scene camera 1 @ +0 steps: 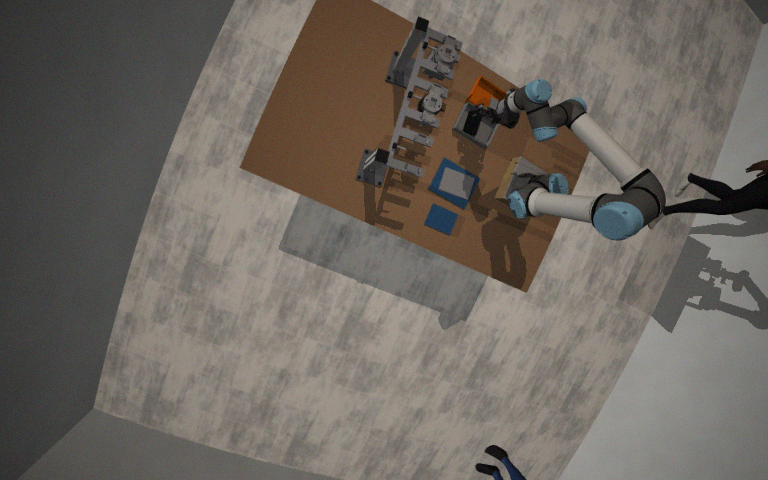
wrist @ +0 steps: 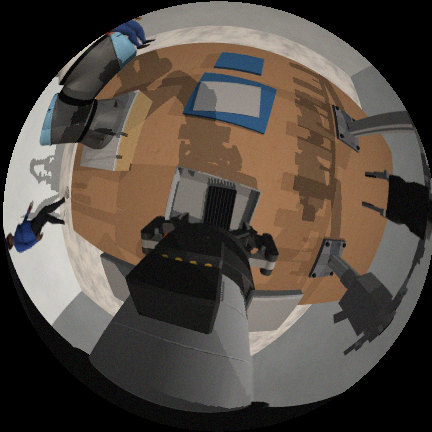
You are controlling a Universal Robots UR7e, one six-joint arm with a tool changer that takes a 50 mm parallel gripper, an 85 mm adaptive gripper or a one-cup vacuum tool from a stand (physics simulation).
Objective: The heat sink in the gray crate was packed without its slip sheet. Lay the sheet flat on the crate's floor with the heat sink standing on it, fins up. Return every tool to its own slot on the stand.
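Seen in the pictures: arm's base, origin of the base link: [wrist: 105, 123].
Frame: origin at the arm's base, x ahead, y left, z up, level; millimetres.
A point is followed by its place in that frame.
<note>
The black finned heat sink [scene camera 1: 471, 123] {x 375, y -144, z -50 mm} [wrist: 220, 206] {x 369, y -146, z -69 mm} stands fins up in the gray crate [scene camera 1: 485, 132] {x 284, y -156, z -75 mm} [wrist: 188, 196] {x 290, y -148, z -75 mm}, beside a bare stretch of the crate's floor. A pale gray sheet [scene camera 1: 455, 182] {x 310, y 132, z -66 mm} [wrist: 229, 99] {x 308, y 120, z -66 mm} lies flat on a blue board [scene camera 1: 436, 185] {x 386, y 189, z -68 mm} [wrist: 270, 106] {x 409, y 142, z -68 mm}, away from the crate. My two-finger adaptive gripper [scene camera 1: 481, 110] [wrist: 212, 229] is on the arm, above the crate's side next to the orange bin. Its finger links are spread wide and it looks open and empty; its body hides the fingertips in the wrist view. The tool stand [scene camera 1: 400, 121] {x 700, y 123, z 264 mm} holds other tools.
An orange bin [scene camera 1: 483, 91] {x 385, y -323, z -75 mm} adjoins the crate. A smaller blue square [scene camera 1: 441, 219] {x 288, y 317, z -68 mm} [wrist: 239, 63] {x 289, y 296, z -68 mm} lies beyond the blue board. A gray and tan box [scene camera 1: 504, 182] {x 90, y 13, z -46 mm} [wrist: 133, 131] {x 92, y -17, z -47 mm} stands near the arm's lower joints. A black two-finger tool [wrist: 407, 200] hangs at the stand. People stand around the table.
</note>
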